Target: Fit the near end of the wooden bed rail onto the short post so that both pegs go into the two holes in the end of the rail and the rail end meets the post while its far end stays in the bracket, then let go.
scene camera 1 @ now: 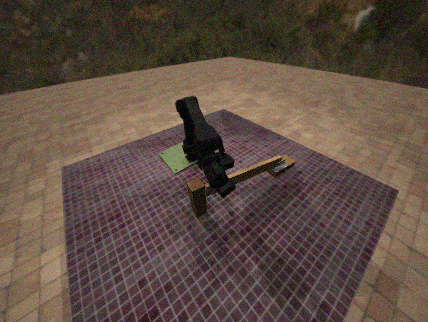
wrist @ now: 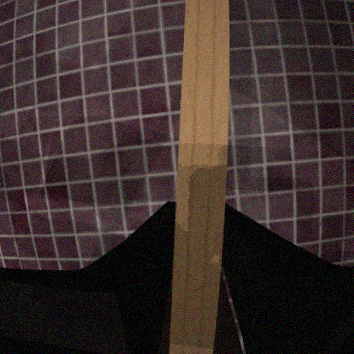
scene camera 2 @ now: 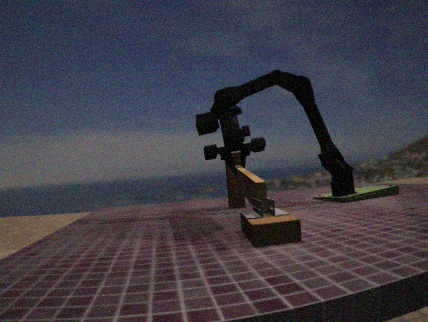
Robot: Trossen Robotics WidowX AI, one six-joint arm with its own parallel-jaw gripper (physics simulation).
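Seen in the pictures: gripper, between the fingertips: (wrist: 194,209); arm's base, origin of its link: (scene camera 1: 192,157) (scene camera 2: 344,194).
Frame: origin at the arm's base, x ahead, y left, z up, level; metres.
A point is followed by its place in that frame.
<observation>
The wooden bed rail (scene camera 1: 252,171) @[x 0.338, y 0.159, z 0.081 m] (scene camera 2: 253,182) @[x 0.340, y 0.323, z 0.080 m] (wrist: 205,100) @[x 0.328, y 0.028, z 0.111 m] runs from the gripper to the bracket (scene camera 1: 283,166) (scene camera 2: 264,207). My gripper (scene camera 1: 222,185) @[x 0.326, y -0.018, z 0.091 m] (scene camera 2: 235,162) (wrist: 194,209) @[x 0.326, y -0.018, z 0.091 m] is shut on the rail near its near end, with one finger on each side. The short post (scene camera 1: 198,200) (scene camera 2: 236,187) stands upright beside the near end in the scene camera 1 view. The rail end is close to the post's upper part; whether they touch cannot be told. The far end sits between the bracket's metal plates. The pegs and the end holes are hidden.
The bracket stands on a wooden block (scene camera 1: 274,173) @[x 0.362, y 0.302, z 0.009 m] (scene camera 2: 272,232) @[x 0.338, y 0.462, z 0.005 m]. The arm's green base plate (scene camera 1: 174,159) @[x -0.043, y -0.096, z -0.001 m] (scene camera 2: 372,192) @[x -0.067, y 0.065, z 0.002 m] lies behind the post in the scene camera 1 view. A tiled purple mat (scene camera 1: 150,260) @[x 0.413, y -0.360, z -0.016 m] (scene camera 2: 125,270) @[x 0.552, y 0.537, z -0.016 m] (wrist: 100,125) @[x 0.228, y 0.040, z -0.016 m] lies under everything.
</observation>
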